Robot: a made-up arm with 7 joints.
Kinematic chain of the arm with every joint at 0, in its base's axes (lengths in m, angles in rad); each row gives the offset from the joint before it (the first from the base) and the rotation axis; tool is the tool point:
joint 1: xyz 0 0.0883 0 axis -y
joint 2: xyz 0 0.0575 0 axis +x
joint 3: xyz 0 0 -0.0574 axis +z
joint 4: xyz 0 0 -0.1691 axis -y
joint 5: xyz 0 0 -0.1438 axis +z
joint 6: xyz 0 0 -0.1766 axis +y
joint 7: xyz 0 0 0 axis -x
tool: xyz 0 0 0
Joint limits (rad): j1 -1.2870..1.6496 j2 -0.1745..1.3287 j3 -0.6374..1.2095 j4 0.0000..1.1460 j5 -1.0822..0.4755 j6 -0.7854..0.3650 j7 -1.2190..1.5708
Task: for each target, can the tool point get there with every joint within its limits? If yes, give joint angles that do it. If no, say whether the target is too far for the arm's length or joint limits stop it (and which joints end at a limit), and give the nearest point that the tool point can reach.
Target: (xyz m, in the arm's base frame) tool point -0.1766 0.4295 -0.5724
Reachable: no: too far | nearest point -0.1457 0.3799 -0.4723 | short by 0.116 m
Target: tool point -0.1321 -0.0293 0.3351
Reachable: no: joint limits stop it (at a limit: joint 1, joint 2, joint 4) | nearest point 0.3074 -0.0557 0.2805 | short by 0.444 m
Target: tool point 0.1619 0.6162 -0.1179
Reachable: yes | joints -0.1831 1.1410 0.5764 0.7375 0.2957 -0.2950 0.4687
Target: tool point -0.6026 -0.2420 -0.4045
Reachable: no: too far | nearest point -0.4126 -0.0353 -0.2770 | short by 0.308 m
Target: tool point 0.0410 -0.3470 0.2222
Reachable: no: joint limits stop it (at a limit: joint 1, joint 2, joint 3, joint 4) | nearest point 0.3035 -0.0875 0.2593 | short by 0.371 m
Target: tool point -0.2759 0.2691 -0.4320
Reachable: yes | joints -0.8828 0.3505 -0.3143 0.5472 -0.7507 -0.0727 -0.3948
